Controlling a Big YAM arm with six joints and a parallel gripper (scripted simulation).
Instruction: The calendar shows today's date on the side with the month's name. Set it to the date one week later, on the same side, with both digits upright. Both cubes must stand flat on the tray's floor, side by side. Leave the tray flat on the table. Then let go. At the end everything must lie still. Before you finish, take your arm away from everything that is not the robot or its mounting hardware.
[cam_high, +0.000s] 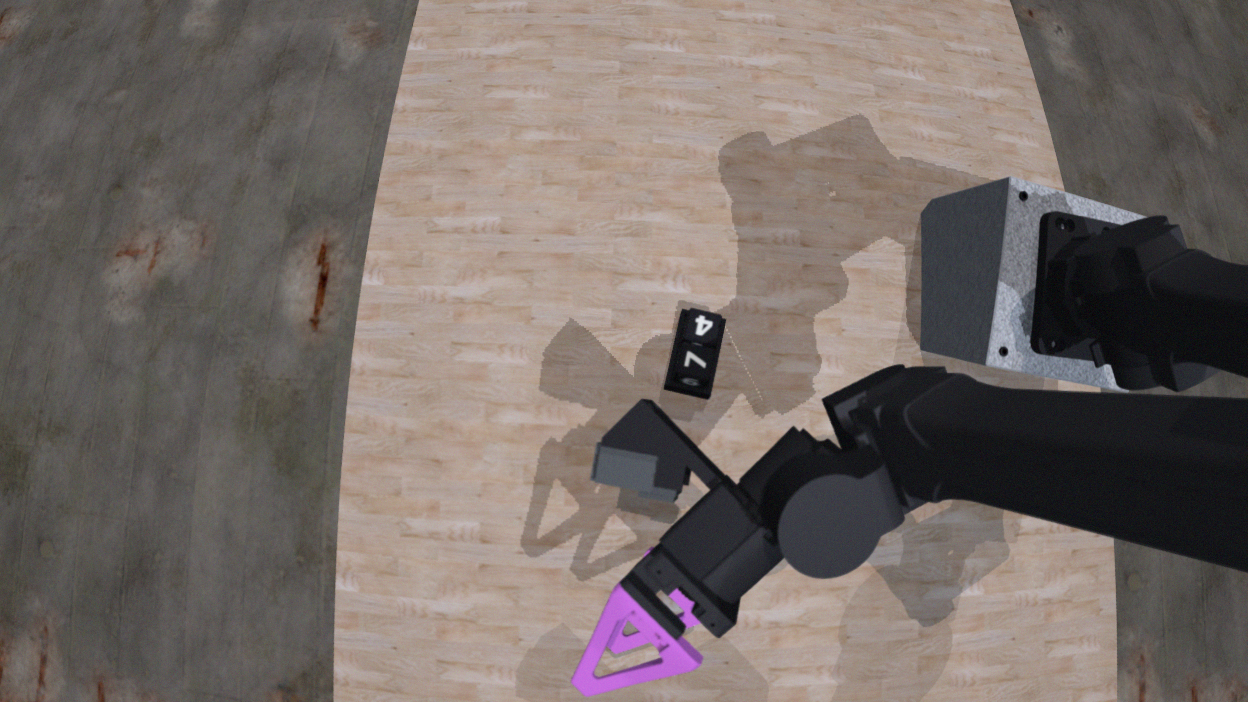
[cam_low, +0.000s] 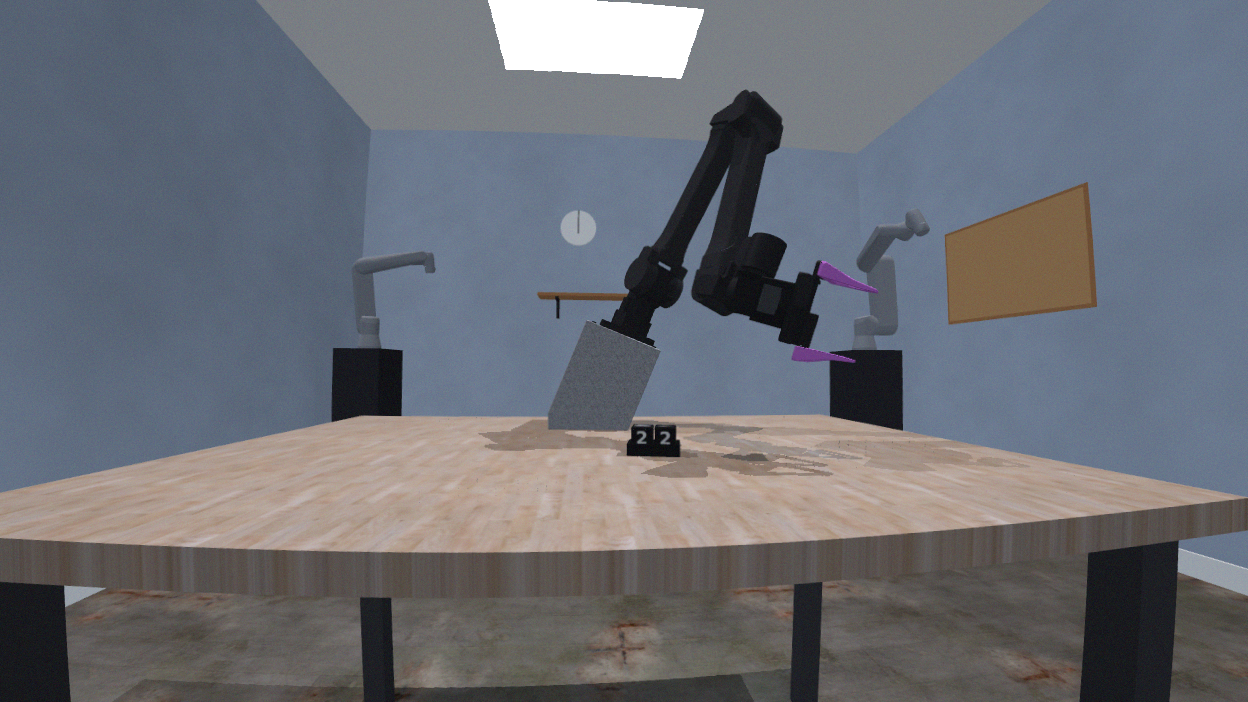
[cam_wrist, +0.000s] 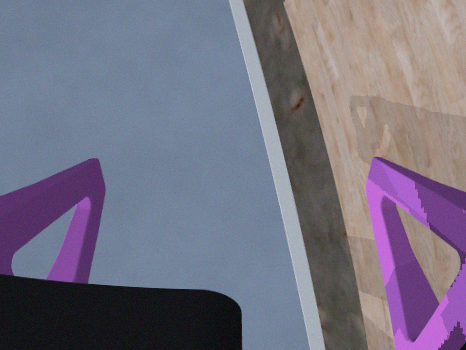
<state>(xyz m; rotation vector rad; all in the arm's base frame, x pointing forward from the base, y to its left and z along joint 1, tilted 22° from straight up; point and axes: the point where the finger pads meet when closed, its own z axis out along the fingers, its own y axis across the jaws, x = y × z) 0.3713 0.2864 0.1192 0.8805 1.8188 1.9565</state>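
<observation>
Now: the black cube 26 cm to the right of my hand, 16 cm below it and 6 cm behind it. From my hand the other things lie so: black tray (27 cm to the right, 17 cm below, 6 cm behind).
</observation>
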